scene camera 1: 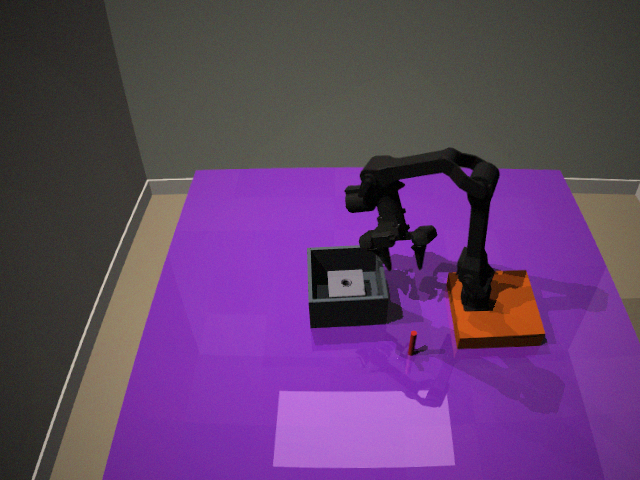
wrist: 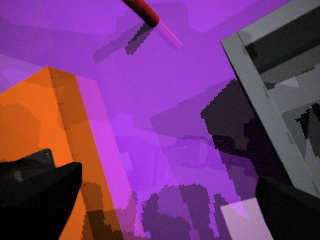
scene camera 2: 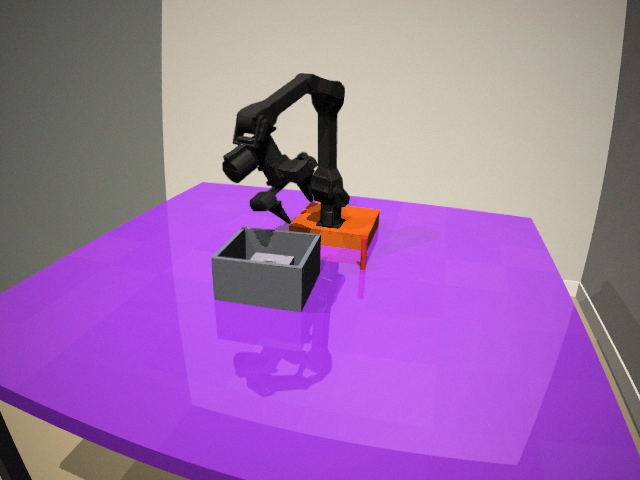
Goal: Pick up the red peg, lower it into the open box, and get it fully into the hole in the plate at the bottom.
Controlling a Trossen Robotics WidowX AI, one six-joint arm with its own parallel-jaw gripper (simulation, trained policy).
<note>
In view: my gripper [scene camera 2: 300,212], a grey box [scene camera 2: 236,278] and a light grey plate [scene camera 1: 347,283].
The grey box also shows in scene camera 1 [scene camera 1: 371,310] and in the wrist view [wrist: 268,57]. My gripper is seen too in scene camera 1 [scene camera 1: 405,270] and in the wrist view [wrist: 171,178]. The wrist view does not show the light grey plate: it is out of frame.
</note>
